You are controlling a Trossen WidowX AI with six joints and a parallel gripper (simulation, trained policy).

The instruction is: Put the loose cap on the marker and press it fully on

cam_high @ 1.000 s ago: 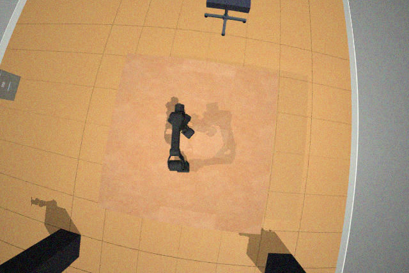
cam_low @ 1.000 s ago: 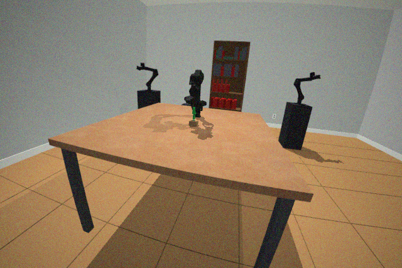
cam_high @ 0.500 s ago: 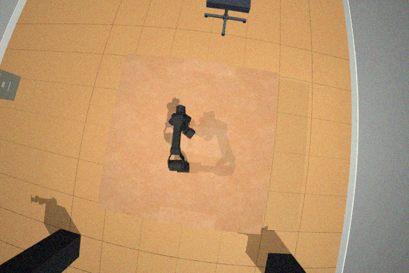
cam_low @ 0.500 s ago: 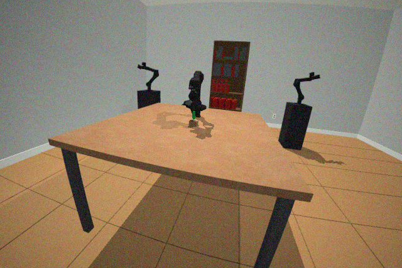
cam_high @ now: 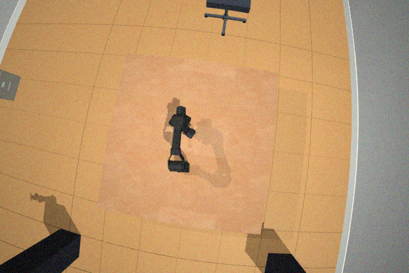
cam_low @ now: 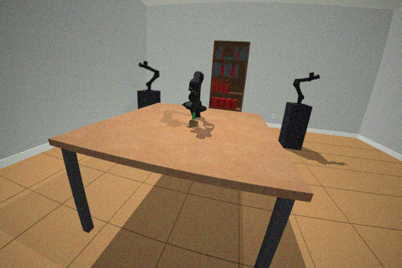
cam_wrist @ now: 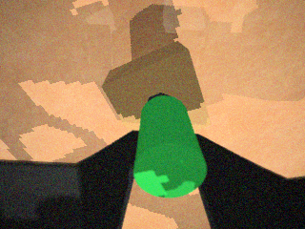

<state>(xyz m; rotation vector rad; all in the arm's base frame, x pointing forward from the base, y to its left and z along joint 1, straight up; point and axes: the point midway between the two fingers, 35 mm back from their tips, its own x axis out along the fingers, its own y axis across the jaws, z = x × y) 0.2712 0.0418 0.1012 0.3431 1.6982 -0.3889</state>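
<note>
The green cap is 1 cm ahead of my gripper tip and 1 cm above it. From my gripper tip the other things lie so: tan holder block: 1 cm ahead, 5 cm below.
</note>
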